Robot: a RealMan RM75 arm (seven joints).
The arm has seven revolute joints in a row. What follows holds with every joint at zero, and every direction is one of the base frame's.
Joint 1 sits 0.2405 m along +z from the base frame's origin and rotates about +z.
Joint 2 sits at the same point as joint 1 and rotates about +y.
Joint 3 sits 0.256 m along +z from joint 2 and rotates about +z.
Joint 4 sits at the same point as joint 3 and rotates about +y.
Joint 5 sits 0.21 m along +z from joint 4 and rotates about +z.
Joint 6 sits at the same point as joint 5 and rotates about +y.
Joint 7 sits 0.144 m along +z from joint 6 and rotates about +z.
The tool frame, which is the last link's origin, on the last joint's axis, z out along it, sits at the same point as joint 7; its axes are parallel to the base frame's.
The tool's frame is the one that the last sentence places.
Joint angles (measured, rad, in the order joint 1, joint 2, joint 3, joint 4, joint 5, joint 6, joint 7), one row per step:
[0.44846 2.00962 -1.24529 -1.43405 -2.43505 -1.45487 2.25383]
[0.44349 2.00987 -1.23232 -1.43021 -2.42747 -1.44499 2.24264]
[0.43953 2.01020 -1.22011 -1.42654 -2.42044 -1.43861 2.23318]
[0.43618 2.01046 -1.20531 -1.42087 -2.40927 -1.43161 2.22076]
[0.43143 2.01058 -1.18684 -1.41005 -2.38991 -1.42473 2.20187]
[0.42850 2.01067 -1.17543 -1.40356 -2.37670 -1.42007 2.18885]
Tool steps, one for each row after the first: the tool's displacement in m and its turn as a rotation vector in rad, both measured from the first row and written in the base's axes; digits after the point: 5 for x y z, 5 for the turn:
[0.00227 0.00073 0.00221 0.01324 0.00943 0.00121]
[0.00428 0.00115 0.00415 0.02347 0.01830 0.00101]
[0.00617 0.00178 0.00625 0.03425 0.03105 0.00238]
[0.00888 0.00198 0.00817 0.04313 0.05088 0.00404]
[0.01034 0.00215 0.00938 0.04903 0.06371 0.00690]

